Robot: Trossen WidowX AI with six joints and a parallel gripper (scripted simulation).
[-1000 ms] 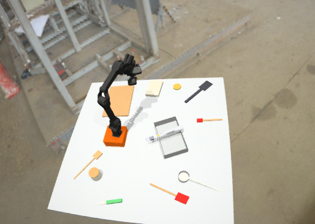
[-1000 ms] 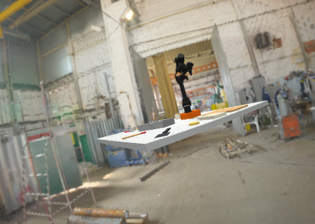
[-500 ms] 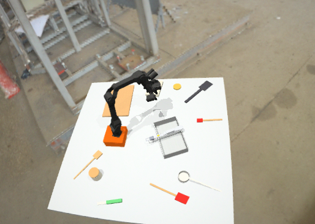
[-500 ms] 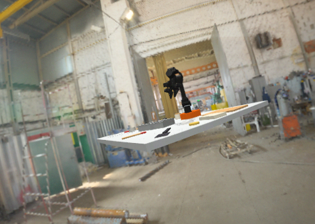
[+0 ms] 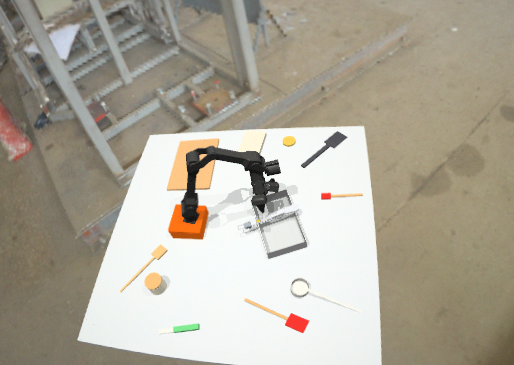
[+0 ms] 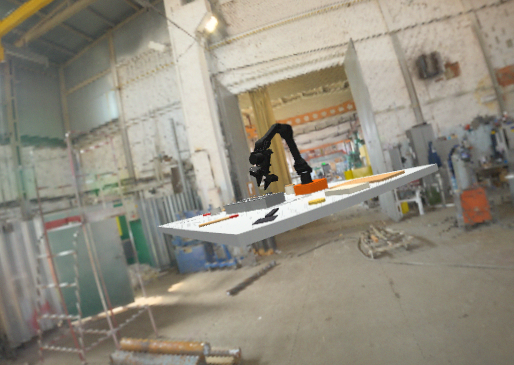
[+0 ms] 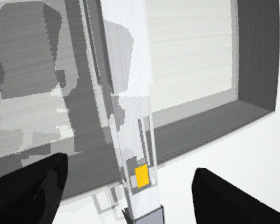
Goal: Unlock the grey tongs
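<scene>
My gripper tip is now 2 cm past the yellow lock piece, 4 cm to the left of it and 4 cm above it. Round my gripper tip: cream block: 22 cm behind, 47 cm to the left, 9 cm below; red spatula: 19 cm ahead, 43 cm to the right, 9 cm below; grey roasting tin: 6 cm ahead, 1 cm to the right, 7 cm below.
</scene>
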